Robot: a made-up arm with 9 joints. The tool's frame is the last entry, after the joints.
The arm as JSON. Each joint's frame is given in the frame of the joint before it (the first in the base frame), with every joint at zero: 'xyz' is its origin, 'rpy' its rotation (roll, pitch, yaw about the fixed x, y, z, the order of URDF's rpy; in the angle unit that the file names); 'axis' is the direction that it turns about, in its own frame. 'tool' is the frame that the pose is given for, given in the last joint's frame.
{
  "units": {
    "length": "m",
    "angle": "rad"
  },
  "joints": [
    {
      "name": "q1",
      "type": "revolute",
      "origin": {
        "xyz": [
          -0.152,
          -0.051,
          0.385
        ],
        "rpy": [
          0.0,
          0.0,
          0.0
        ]
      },
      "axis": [
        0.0,
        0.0,
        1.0
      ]
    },
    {
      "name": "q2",
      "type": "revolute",
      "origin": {
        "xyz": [
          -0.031,
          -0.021,
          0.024
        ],
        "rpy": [
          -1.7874,
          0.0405,
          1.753
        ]
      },
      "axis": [
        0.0,
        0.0,
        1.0
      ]
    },
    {
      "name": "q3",
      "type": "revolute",
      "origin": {
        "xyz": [
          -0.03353,
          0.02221,
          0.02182
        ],
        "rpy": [
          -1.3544,
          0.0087,
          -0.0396
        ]
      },
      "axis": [
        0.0,
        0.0,
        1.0
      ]
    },
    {
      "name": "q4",
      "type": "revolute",
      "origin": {
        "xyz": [
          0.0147,
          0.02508,
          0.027
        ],
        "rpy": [
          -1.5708,
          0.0,
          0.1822
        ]
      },
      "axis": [
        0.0,
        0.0,
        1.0
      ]
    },
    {
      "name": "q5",
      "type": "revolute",
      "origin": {
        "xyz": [
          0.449,
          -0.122,
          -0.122
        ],
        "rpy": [
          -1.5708,
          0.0,
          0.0
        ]
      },
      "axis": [
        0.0,
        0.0,
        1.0
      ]
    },
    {
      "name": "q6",
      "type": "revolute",
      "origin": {
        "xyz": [
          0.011,
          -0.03,
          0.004
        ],
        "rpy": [
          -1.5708,
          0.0,
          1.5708
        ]
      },
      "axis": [
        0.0,
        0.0,
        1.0
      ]
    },
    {
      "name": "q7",
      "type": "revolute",
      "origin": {
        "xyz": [
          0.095,
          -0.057,
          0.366
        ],
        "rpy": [
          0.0,
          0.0,
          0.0
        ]
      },
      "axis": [
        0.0,
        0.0,
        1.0
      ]
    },
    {
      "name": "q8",
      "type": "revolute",
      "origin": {
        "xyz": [
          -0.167,
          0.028,
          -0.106
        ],
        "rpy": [
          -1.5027,
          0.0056,
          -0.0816
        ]
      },
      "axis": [
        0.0,
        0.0,
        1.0
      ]
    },
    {
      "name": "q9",
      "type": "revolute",
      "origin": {
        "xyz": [
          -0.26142,
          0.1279,
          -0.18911
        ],
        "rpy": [
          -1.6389,
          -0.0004,
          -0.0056
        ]
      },
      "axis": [
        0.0,
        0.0,
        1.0
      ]
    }
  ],
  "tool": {
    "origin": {
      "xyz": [
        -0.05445,
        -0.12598,
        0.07
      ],
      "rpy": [
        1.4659,
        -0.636,
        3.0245
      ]
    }
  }
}
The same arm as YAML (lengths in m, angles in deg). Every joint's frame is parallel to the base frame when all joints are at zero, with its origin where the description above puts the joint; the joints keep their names.
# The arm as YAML. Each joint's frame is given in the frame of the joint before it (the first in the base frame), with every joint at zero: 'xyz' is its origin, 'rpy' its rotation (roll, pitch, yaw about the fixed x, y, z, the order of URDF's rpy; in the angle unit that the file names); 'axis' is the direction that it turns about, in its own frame. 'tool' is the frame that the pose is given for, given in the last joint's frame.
units:
  length: m
  angle: deg
joints:
  - name: q1
    type: revolute
    origin:
      xyz: [-0.152, -0.051, 0.385]
      rpy: [0.0, 0.0, 0.0]
    axis: [0.0, 0.0, 1.0]
  - name: q2
    type: revolute
    origin:
      xyz: [-0.031, -0.021, 0.024]
      rpy: [0.0, 0.0, 0.0]
    axis: [-0.958902, -0.1855, -0.2147]
  - name: q3
    type: revolute
    origin:
      xyz: [-0.01, -0.037, -0.025]
      rpy: [0.0, 0.0, 0.0]
    axis: [0.0, 0.0, -1.0]
  - name: q4
    type: revolute
    origin:
      xyz: [0.022, 0.019, -0.027]
      rpy: [0.0, 0.0, 0.0]
    axis: [1.0, 0.0, 0.0]
  - name: q5
    type: revolute
    origin:
      xyz: [-0.122, 0.449, -0.122]
      rpy: [0.0, 0.0, 0.0]
    axis: [0.0, 0.0, 1.0]
  - name: q6
    type: revolute
    origin:
      xyz: [0.03, 0.011, 0.004]
      rpy: [0.0, 0.0, 0.0]
    axis: [0.0, -1.0, -0.0001]
  - name: q7
    type: revolute
    origin:
      xyz: [-0.095, -0.366, 0.057]
      rpy: [0.0, 0.0, 0.0]
    axis: [0.0, -1.0, -0.0001]
  - name: q8
    type: revolute
    origin:
      xyz: [0.167, 0.106, -0.028]
      rpy: [0.0, 0.0, 0.0]
    axis: [-0.081703, -0.068002, -0.994334]
  - name: q9
    type: revolute
    origin:
      xyz: [0.276, 0.139, 0.158]
      rpy: [0.0, 0.0, 0.0]
    axis: [0.0, 1.0, 0.0001]
tool:
  origin:
    xyz: [0.044, 0.07, -0.13]
    rpy: [-7.22, -1.64, 36.46]

